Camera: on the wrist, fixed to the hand. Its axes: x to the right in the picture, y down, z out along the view.
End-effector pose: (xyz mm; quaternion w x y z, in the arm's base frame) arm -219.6 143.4 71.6 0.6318 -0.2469 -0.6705 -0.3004
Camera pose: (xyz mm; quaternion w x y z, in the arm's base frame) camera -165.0 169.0 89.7 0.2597 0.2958 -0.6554 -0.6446
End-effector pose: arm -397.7 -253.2 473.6 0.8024 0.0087 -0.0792 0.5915
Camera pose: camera -447.2 -221.8 450.7 0.9893 0.0688 -0.0356 -0.1236
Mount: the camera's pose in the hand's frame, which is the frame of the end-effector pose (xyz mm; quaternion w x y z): 12.4 58.3 -20.2 0.7241 0.0157 0.0080 -0.6894
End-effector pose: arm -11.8 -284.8 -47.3 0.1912 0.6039 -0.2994 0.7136
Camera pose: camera -66.3 -316.2 -48.5 0.6233 0.6410 0.2123 0.3944
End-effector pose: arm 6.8 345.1 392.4 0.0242 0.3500 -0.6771 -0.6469
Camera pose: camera -18.5 316.7 442.5 0.4285 -0.7258 0.2590 0.4717
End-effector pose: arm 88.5 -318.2 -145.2 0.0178 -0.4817 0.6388 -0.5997
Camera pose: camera 35.1 -321.7 -178.3 0.3981 0.7841 -0.1212 0.4604
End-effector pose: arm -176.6 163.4 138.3 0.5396 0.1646 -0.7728 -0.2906
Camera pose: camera -158.9 196.2 189.0 0.1940 0.6628 -0.4464 -0.5690
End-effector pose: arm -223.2 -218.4 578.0 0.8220 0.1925 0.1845 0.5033
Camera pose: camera -272.1 -180.2 588.6 0.9377 0.0211 0.2808 -0.2036
